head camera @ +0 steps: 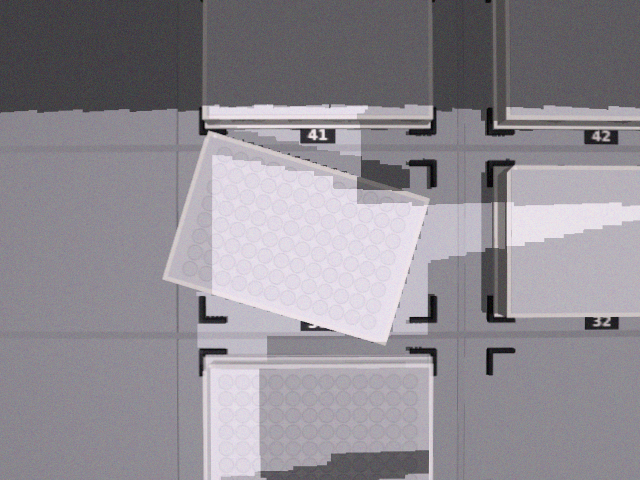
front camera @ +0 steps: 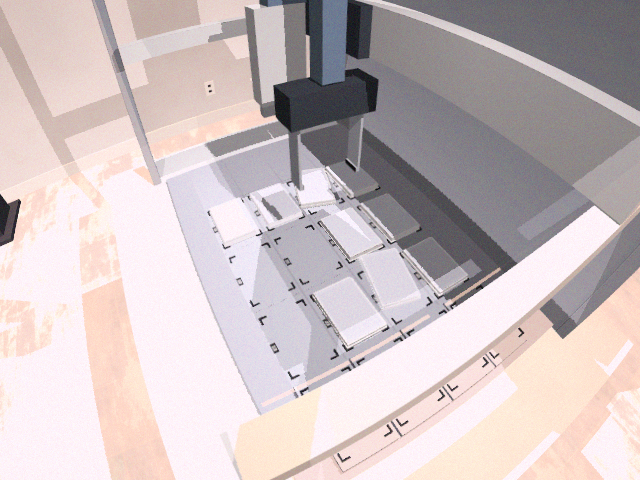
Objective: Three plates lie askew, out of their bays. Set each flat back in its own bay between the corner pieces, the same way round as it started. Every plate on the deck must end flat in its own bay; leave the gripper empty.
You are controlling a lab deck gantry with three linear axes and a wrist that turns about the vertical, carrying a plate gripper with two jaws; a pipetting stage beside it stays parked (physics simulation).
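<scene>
A clear-lidded well plate lies askew over bay 31, turned in the head view with its left end up and its right end down. A second askew plate lies in the same row nearer the front. The plate at bay 11 sits square between its corner pieces in the front view. My gripper is open and empty, its jaws hanging apart over the askew plate at bay 31. The jaws do not show in the head view.
Square-set plates stand close around: plate 21, plate 41, plate 32 and plate 42. Nearer the front are another plate and one at the right.
</scene>
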